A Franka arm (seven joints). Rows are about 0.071 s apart.
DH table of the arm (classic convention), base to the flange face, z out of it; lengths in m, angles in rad. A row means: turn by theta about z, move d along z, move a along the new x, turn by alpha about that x. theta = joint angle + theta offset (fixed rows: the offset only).
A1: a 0, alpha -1.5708, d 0.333, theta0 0
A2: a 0, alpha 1.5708, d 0, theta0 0
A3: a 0.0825, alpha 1.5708, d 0.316, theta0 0
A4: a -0.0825, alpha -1.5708, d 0, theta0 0
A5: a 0, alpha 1.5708, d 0.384, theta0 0
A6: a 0.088, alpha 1.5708, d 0, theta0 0
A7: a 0, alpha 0, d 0.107, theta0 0
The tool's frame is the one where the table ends.
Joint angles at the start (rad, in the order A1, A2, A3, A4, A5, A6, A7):
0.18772, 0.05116, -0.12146, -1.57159, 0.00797, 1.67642, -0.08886
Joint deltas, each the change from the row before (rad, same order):
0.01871, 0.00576, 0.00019, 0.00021, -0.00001, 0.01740, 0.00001
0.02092, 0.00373, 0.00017, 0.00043, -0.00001, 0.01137, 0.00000
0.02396, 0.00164, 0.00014, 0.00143, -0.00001, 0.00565, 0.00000
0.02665, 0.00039, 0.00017, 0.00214, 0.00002, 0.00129, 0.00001
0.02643, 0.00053, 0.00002, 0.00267, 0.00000, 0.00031, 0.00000
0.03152, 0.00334, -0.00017, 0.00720, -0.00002, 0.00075, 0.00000
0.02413, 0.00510, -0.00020, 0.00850, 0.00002, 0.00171, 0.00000
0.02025, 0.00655, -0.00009, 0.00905, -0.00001, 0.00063, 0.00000
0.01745, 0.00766, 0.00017, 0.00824, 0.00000, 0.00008, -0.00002
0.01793, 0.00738, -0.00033, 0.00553, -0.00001, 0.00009, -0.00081
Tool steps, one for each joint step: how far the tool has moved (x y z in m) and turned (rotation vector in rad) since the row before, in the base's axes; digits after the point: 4 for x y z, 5 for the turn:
0.0024, 0.0114, -0.0016, 0.00020, -0.01191, 0.01887
0.0009, 0.0126, -0.0009, 0.00032, -0.00810, 0.02108
-0.0007, 0.0142, 0.0003, 0.00044, -0.00544, 0.02411
-0.0020, 0.0156, 0.0009, 0.00042, -0.00301, 0.02682
-0.0024, 0.0154, 0.0010, 0.00035, -0.00243, 0.02647
-0.0025, 0.0184, 0.0016, 0.00049, -0.00463, 0.03141
-0.0015, 0.0143, 0.0013, 0.00057, -0.00515, 0.02400
-0.0010, 0.0123, 0.0006, 0.00000, -0.00328, 0.02024
-0.0006, 0.0110, -0.0005, -0.00069, -0.00093, 0.01772
-0.0010, 0.0109, -0.0017, -0.00145, 0.00135, 0.01847

